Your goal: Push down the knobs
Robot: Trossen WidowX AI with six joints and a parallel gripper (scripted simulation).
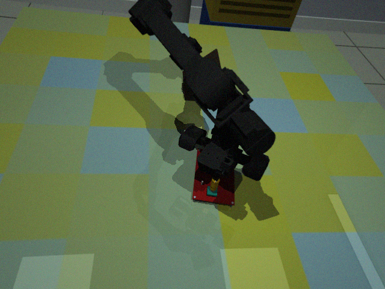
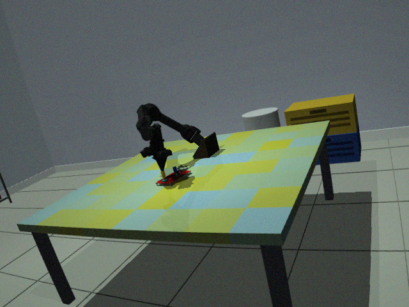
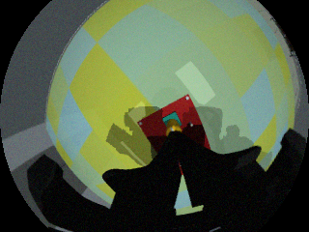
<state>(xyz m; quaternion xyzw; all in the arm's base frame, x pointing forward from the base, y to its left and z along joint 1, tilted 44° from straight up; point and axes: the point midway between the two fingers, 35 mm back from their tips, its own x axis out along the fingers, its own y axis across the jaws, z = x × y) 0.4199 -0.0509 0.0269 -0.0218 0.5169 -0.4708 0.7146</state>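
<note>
The yellow knob lies 10 mm below my gripper tip. Also, from my gripper tip: blue knob (50 mm behind, 40 mm to the left, 20 mm below).
</note>
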